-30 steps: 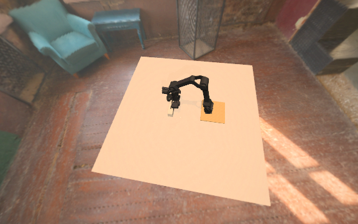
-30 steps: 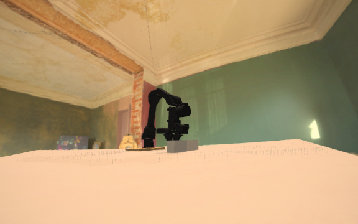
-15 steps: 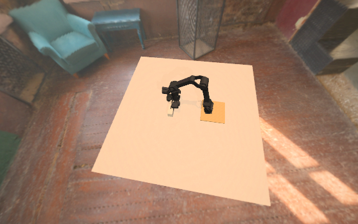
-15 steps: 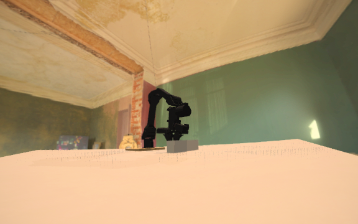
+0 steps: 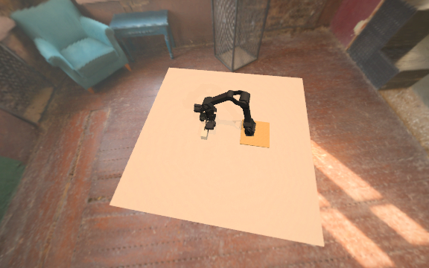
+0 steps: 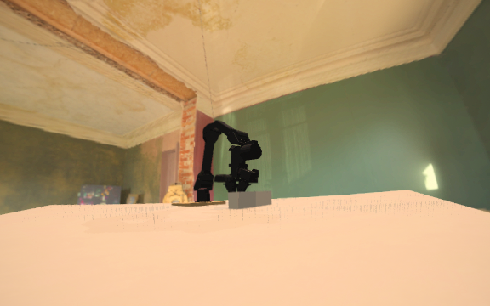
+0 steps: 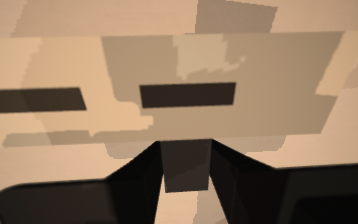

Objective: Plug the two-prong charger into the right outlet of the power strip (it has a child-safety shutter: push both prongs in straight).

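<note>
The black two-prong charger is 20 mm ahead of my gripper tip and 10 mm above it.
</note>
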